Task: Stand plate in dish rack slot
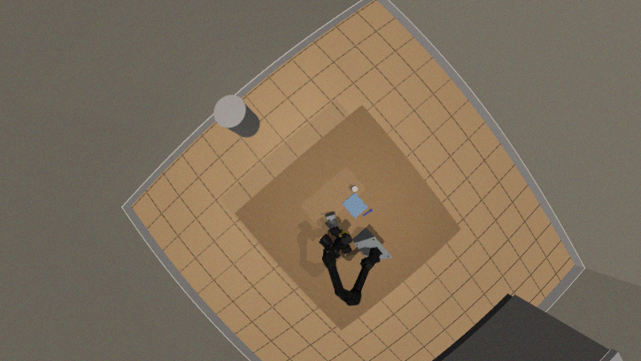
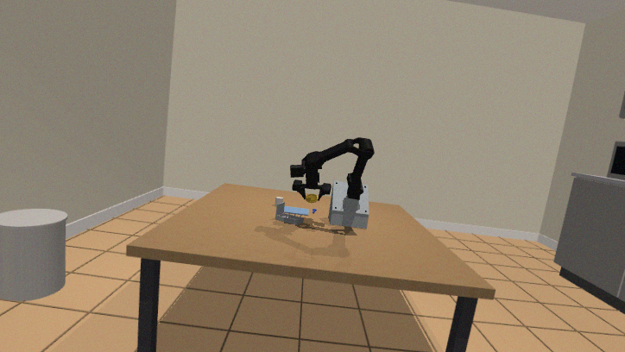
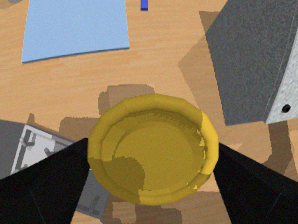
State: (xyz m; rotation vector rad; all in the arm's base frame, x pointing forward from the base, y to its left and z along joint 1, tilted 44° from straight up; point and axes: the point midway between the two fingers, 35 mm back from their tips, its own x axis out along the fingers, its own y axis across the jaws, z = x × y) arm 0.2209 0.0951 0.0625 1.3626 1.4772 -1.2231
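Now: gripper tip 10 cm short of the grey dish rack, 2 cm to the right of it and 9 cm above it. Round my gripper tip: blue spoon 2 cm behind, 24 cm to the right, 11 cm below; then light blue mat 8 cm ahead, 19 cm to the right, 11 cm below; then yellow plate 1 cm above.
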